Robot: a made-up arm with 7 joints.
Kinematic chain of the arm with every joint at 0, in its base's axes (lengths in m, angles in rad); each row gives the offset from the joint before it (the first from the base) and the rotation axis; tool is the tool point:
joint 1: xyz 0 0 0.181 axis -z
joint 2: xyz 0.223 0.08 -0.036 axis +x
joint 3: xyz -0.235 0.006 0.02 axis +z
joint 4: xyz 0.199 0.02 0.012 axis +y
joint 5: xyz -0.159 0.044 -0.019 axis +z
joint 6: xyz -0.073 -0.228 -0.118 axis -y
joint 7: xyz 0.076 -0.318 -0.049 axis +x
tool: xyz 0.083 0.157 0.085
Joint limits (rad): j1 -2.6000..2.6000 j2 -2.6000..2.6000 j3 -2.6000..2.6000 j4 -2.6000..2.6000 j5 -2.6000..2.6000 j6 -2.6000..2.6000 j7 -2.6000..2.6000
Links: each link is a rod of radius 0.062 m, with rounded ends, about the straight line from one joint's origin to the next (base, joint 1, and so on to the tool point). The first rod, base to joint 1, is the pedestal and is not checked.
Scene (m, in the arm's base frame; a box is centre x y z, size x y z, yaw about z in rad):
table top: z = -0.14
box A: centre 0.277 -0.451 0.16 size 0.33 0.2 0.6 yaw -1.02
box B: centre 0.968 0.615 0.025 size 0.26 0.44 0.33 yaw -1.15
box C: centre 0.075 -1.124 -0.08 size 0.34 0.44 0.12 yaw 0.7
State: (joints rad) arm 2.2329 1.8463 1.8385 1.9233 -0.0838 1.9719 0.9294
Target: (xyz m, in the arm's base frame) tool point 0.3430 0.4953 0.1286
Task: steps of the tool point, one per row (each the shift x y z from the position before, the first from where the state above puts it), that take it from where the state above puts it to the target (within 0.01 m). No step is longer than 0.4 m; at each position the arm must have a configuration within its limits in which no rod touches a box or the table.
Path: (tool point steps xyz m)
1: 0.2109 -0.1860 0.1648
2: 0.3272 -0.0526 0.0877
3: 0.3180 0.1471 -0.0434
4: 0.1244 0.0993 -0.0859
5: 0.0649 0.1436 -0.1202
6: -0.0155 0.1587 -0.1451
7: -0.1021 0.1373 -0.1568

